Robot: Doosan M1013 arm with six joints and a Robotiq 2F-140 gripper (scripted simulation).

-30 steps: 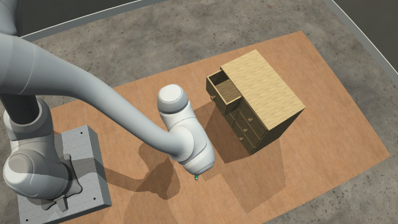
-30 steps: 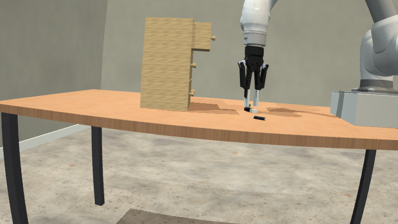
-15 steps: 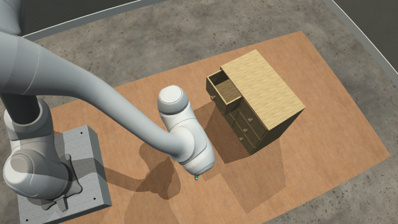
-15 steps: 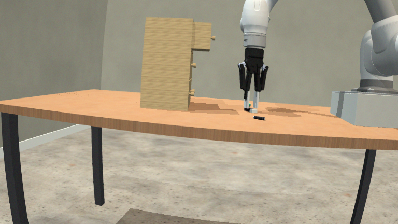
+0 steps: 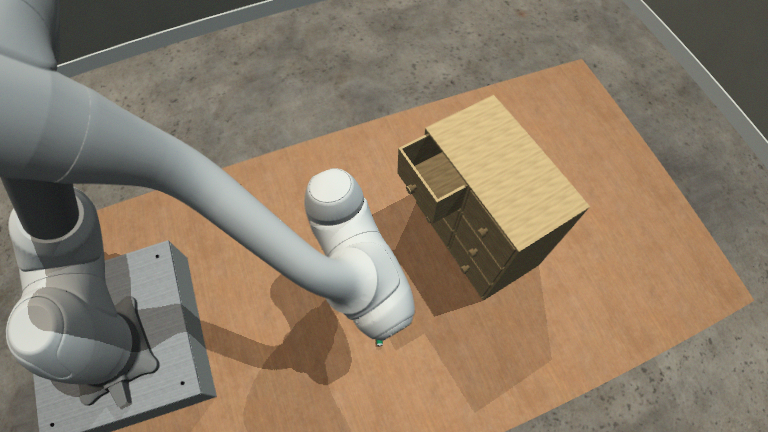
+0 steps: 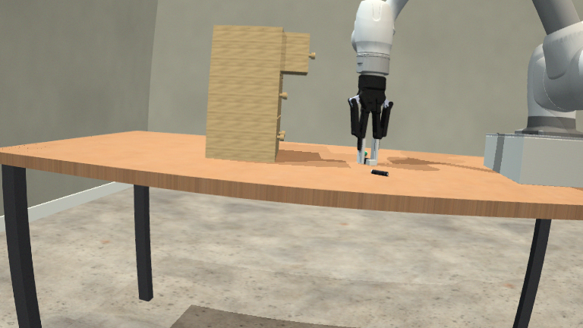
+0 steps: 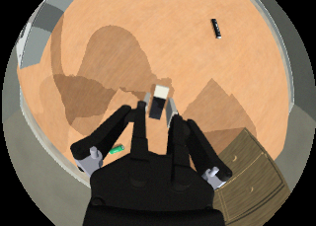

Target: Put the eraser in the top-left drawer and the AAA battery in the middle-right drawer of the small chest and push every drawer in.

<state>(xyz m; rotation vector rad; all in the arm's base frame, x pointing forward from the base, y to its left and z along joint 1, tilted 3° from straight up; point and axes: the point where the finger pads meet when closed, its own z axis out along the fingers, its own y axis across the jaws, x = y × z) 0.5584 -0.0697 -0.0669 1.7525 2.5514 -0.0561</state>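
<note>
Right now my hand is 30 mm above the eraser and 10 mm to the right of it. The rest, counted from my hand: black cylinder (190 mm to the left, 30 mm below); then green AAA battery (170 mm to the right, 30 mm below, 20 mm behind).
</note>
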